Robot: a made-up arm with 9 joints.
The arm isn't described. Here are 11 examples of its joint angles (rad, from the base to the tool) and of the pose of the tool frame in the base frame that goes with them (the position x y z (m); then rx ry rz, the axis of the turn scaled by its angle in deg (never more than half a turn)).
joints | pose
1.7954 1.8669 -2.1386 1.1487 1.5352 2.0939 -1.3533 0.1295 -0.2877 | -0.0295 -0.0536 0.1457 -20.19 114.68 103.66
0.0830 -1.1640 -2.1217 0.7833 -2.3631 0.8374 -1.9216 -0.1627 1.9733 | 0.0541 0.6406 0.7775 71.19 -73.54 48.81
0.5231 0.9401 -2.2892 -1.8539 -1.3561 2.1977 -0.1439 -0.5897 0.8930 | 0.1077 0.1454 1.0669 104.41 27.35 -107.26
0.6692 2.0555 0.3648 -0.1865 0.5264 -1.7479 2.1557 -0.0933 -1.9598 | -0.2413 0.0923 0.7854 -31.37 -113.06 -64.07
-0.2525 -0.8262 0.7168 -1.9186 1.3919 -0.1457 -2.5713 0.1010 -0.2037 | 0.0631 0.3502 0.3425 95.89 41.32 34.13
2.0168 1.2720 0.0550 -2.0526 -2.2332 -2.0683 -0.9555 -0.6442 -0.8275 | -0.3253 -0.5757 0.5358 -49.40 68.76 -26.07
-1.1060 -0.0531 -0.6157 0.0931 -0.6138 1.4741 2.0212 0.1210 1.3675 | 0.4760 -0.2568 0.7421 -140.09 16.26 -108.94
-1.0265 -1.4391 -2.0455 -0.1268 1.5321 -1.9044 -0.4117 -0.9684 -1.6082 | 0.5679 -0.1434 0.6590 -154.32 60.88 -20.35
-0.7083 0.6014 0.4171 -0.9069 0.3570 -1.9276 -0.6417 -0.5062 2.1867 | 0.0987 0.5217 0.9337 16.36 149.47 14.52
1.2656 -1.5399 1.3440 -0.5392 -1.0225 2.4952 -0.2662 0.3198 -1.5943 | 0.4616 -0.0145 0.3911 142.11 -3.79 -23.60
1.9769 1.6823 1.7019 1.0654 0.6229 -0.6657 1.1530 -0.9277 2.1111 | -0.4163 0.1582 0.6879 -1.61 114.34 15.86
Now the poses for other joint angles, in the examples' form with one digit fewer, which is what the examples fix.
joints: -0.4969 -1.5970 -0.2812 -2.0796 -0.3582 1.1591 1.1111 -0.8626 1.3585
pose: 0.525 -0.070 0.634 8.5 -121.0 -124.6
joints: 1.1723 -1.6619 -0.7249 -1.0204 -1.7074 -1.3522 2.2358 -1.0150 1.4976
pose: 0.568 0.261 0.802 -60.9 139.0 86.3
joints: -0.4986 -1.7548 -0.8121 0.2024 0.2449 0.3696 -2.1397 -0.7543 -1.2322
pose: 0.318 -0.451 0.788 -47.2 9.0 -16.4
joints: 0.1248 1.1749 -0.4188 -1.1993 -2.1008 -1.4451 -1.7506 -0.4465 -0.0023
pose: 0.279 0.356 1.483 145.7 -13.6 -11.6
